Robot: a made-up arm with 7 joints. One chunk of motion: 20 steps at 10 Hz.
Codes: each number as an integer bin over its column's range. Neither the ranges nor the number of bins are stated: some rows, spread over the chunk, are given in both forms.
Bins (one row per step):
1: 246 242 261 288 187 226 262
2: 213 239 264 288 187 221 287
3: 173 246 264 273 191 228 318
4: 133 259 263 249 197 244 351
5: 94 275 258 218 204 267 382
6: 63 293 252 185 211 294 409
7: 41 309 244 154 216 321 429
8: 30 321 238 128 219 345 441
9: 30 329 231 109 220 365 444
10: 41 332 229 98 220 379 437
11: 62 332 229 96 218 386 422
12: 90 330 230 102 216 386 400
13: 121 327 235 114 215 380 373
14: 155 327 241 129 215 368 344
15: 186 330 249 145 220 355 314
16: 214 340 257 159 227 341 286
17: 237 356 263 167 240 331 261
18: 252 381 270 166 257 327 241
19: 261 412 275 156 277 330 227
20: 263 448 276 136 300 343 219
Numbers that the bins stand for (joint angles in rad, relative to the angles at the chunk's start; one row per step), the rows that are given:
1: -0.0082 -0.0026 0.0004 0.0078 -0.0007 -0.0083 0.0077
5: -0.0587 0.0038 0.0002 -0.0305 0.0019 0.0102 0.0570
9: -0.0800 0.0144 -0.0019 -0.0903 0.0044 0.0543 0.0825
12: -0.0601 0.0146 -0.0020 -0.0941 0.0038 0.0637 0.0644
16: -0.0188 0.0165 0.0001 -0.0629 0.0055 0.0435 0.0175
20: -0.0025 0.0377 0.0016 -0.0755 0.0170 0.0444 -0.0100
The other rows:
2: -0.0191 -0.0032 0.0007 0.0078 -0.0007 -0.0105 0.0179
3: -0.0324 -0.0019 0.0007 -0.0004 -0.0001 -0.0074 0.0307
4: -0.0458 0.0007 0.0006 -0.0136 0.0008 -0.0002 0.0442
6: -0.0690 0.0073 -0.0003 -0.0486 0.0030 0.0223 0.0681
7: -0.0764 0.0105 -0.0009 -0.0656 0.0038 0.0345 0.0763
8: -0.0800 0.0128 -0.0014 -0.0799 0.0043 0.0453 0.0812
10: -0.0764 0.0150 -0.0021 -0.0963 0.0044 0.0606 0.0796
11: -0.0694 0.0150 -0.0021 -0.0974 0.0041 0.0637 0.0734
13: -0.0497 0.0140 -0.0016 -0.0875 0.0037 0.0610 0.0533
14: -0.0384 0.0140 -0.0011 -0.0793 0.0037 0.0556 0.0414
15: -0.0281 0.0146 -0.0005 -0.0705 0.0044 0.0498 0.0290
17: -0.0112 0.0197 0.0006 -0.0585 0.0076 0.0390 0.0073
18: -0.0062 0.0246 0.0011 -0.0590 0.0102 0.0372 -0.0010
19: -0.0032 0.0306 0.0015 -0.0645 0.0134 0.0385 -0.0067

